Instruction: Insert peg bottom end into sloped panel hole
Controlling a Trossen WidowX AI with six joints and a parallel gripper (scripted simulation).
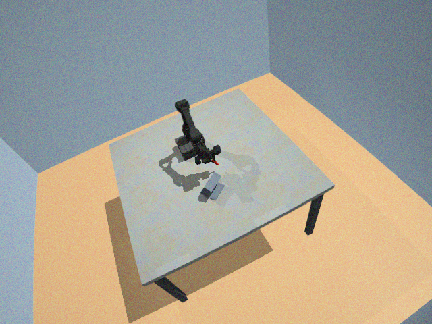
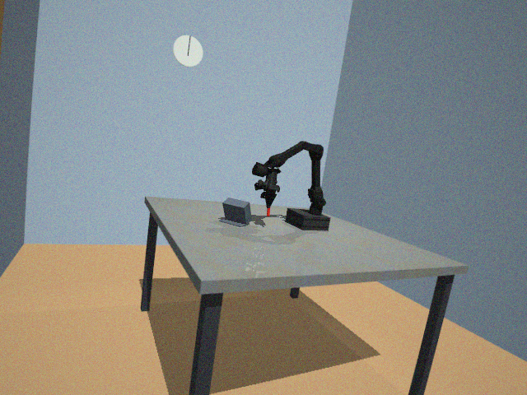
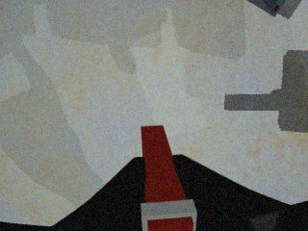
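The grey sloped panel lies 13 cm ahead of my gripper tip, 8 cm to the right of it and 4 cm below it. Round my gripper tip: thin flat foot plate 15 cm ahead, 10 cm below, 6 cm to the right; red square peg 2 cm above, 1 cm to the right.
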